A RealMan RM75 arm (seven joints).
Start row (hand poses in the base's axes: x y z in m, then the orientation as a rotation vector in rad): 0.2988 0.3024 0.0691 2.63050 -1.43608 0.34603
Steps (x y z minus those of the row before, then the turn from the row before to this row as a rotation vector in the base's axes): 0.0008 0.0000 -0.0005 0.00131 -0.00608 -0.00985; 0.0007 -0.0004 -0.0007 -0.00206 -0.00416 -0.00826; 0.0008 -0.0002 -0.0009 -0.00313 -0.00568 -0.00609; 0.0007 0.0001 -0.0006 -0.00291 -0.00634 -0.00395; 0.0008 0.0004 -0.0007 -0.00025 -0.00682 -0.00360; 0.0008 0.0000 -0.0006 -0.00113 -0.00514 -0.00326; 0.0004 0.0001 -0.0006 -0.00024 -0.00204 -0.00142; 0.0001 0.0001 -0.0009 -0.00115 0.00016 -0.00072; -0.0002 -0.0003 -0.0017 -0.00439 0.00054 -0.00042; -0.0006 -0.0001 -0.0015 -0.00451 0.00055 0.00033; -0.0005 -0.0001 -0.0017 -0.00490 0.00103 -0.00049; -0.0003 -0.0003 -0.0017 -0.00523 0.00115 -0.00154; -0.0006 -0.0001 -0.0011 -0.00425 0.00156 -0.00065; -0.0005 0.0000 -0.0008 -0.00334 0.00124 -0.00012; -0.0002 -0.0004 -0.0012 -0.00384 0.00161 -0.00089; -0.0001 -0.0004 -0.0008 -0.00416 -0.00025 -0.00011; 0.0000 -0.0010 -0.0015 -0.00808 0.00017 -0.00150; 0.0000 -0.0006 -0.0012 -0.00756 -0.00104 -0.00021; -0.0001 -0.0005 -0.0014 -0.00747 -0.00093 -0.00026; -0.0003 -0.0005 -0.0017 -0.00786 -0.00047 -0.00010; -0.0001 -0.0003 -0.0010 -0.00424 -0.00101 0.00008
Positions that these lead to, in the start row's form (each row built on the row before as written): 0.2996 0.3024 0.0686 2.62475 -1.45108 0.35246; 0.3003 0.3020 0.0679 2.61721 -1.46159 0.35857; 0.3011 0.3018 0.0670 2.61089 -1.46921 0.36765; 0.3018 0.3019 0.0664 2.60660 -1.47445 0.37770; 0.3026 0.3023 0.0657 2.60470 -1.48090 0.38674; 0.3034 0.3023 0.0651 2.60206 -1.48589 0.39411; 0.3038 0.3024 0.0645 2.60106 -1.48815 0.39689; 0.3039 0.3025 0.0636 2.59954 -1.48832 0.39733; 0.3037 0.3022 0.0619 2.59573 -1.48611 0.39936; 0.3031 0.3021 0.0604 2.59246 -1.48290 0.40153; 0.3026 0.3020 0.0587 2.58811 -1.48032 0.40320; 0.3023 0.3017 0.0570 2.58260 -1.47881 0.40479; 0.3017 0.3016 0.0559 2.57852 -1.47664 0.40530; 0.3012 0.3016 0.0551 2.57564 -1.47445 0.40573; 0.3010 0.3012 0.0539 2.57166 -1.47279 0.40588; 0.3009 0.3008 0.0531 2.56841 -1.47060 0.40883; 0.3009 0.2998 0.0516 2.56091 -1.46770 0.41349; 0.3009 0.2992 0.0504 2.55508 -1.46392 0.41960; 0.3008 0.2987 0.0490 2.54925 -1.46022 0.42547; 0.3005 0.2982 0.0473 2.54317 -1.45593 0.43097; 0.3004 0.2979 0.0463 2.54011 -1.45371 0.43495
